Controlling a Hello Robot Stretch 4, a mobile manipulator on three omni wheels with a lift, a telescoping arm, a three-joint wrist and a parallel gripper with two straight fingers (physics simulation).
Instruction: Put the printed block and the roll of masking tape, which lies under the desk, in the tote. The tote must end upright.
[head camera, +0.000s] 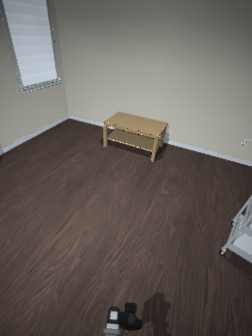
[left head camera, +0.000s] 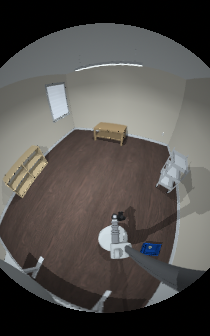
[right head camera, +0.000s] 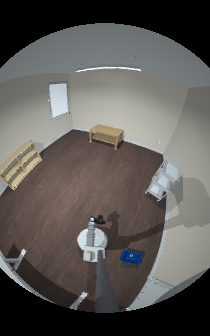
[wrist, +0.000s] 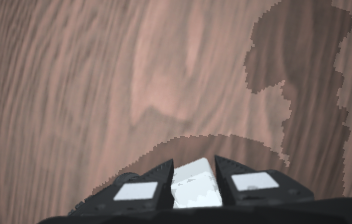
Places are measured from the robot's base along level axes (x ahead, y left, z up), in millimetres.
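Pixels of known places: gripper, between the fingertips: (wrist: 195, 172).
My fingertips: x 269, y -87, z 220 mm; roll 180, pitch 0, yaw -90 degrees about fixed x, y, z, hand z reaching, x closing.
Note:
For each thing: its middle in the pictures, then the offset to it from my fingertips.
- white printed block, middle of its body: (wrist: 196, 185) 5 mm back, 0 mm left, 16 mm up
- blue tote, middle of its body: (right head camera: 130, 256) (left head camera: 149, 248) 565 mm back, 494 mm right, 188 mm down
- small pale round thing, middle of its body: (right head camera: 130, 254) (left head camera: 149, 246) 539 mm back, 510 mm right, 234 mm down
My gripper (head camera: 131, 318) (left head camera: 120, 216) (right head camera: 100, 219) (wrist: 195, 172) is shut on the white printed block (wrist: 196, 189), which sits between the two black fingers in the wrist view. It is held above the floor, near my base. The blue tote (left head camera: 156, 252) (right head camera: 125, 259) stands upright on the floor to the right of my base in both side head views. A small pale round thing (left head camera: 150, 247) (right head camera: 131, 255) shows inside the tote; it looks like the roll of masking tape but is too small to tell for sure.
A wooden table (head camera: 135, 122) (left head camera: 111, 126) (right head camera: 106, 130) with a lower shelf stands by the far wall. A wooden shelf unit is at the left wall, and a grey wheeled cart at the right. White furniture legs (left head camera: 37, 268) (right head camera: 19, 260), perhaps the desk's, show at the lower left.

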